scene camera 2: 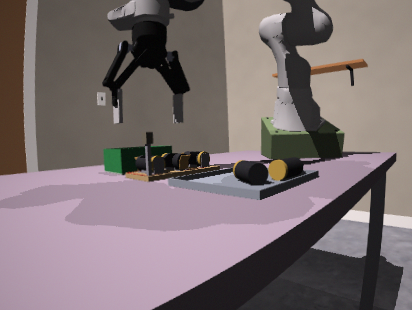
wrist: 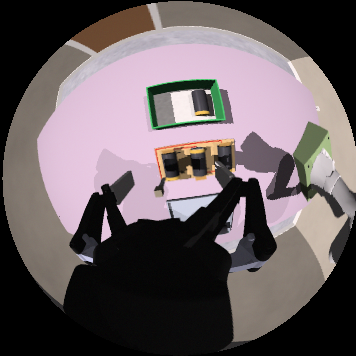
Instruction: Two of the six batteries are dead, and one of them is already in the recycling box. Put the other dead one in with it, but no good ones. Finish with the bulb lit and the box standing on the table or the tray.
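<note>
My open, empty gripper (scene camera 2: 148, 121) (wrist: 174, 171) hangs high above the battery holder (scene camera 2: 142, 177) (wrist: 186, 149). The holder bears three black batteries with gold ends: left (wrist: 170, 164), middle (wrist: 198, 162) and right (wrist: 224, 154), the last partly behind a finger. The green box (scene camera 2: 114, 160) (wrist: 220, 102) stands on the table behind the holder, with one battery (wrist: 201, 101) lying inside at its right. Two batteries (scene camera 2: 251, 172) (scene camera 2: 295, 169) lie on the grey tray (scene camera 2: 215, 187) (wrist: 187, 207); my gripper hides them in the wrist view. The bulb (scene camera 2: 149, 137) (wrist: 159, 191) on its post looks dark grey-brown, without visible glow.
The pink table (scene camera 2: 100, 255) (wrist: 90, 115) bears everything. The arm's green base (scene camera 2: 300, 143) (wrist: 311, 145) stands at the right in the wrist view. A wooden shelf (scene camera 2: 340, 67) is on the wall. The bulb's post rises at the holder's left front corner in the wrist view.
</note>
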